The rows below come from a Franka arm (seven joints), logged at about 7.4 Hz.
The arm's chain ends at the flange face. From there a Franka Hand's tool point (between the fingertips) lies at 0.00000 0.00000 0.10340 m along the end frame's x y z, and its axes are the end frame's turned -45 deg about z.
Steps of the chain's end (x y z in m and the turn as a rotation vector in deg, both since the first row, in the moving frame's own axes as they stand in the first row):
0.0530, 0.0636, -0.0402, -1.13, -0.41, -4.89
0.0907, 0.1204, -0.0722, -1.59, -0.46, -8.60
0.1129, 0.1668, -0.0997, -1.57, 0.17, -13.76
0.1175, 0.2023, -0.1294, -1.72, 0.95, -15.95
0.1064, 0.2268, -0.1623, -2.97, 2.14, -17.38
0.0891, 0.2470, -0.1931, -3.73, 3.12, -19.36
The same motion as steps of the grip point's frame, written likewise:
-0.0094, 0.0835, -0.0402, -0.51, -1.09, -4.89
-0.0235, 0.1509, -0.0722, -0.80, -1.45, -8.60
-0.0396, 0.2002, -0.0997, -1.23, -0.99, -13.76
-0.0605, 0.2296, -0.1295, -1.89, -0.54, -15.95
-0.0852, 0.2422, -0.1625, -3.61, -0.59, -17.38
-0.1110, 0.2464, -0.1935, -4.84, -0.43, -19.36

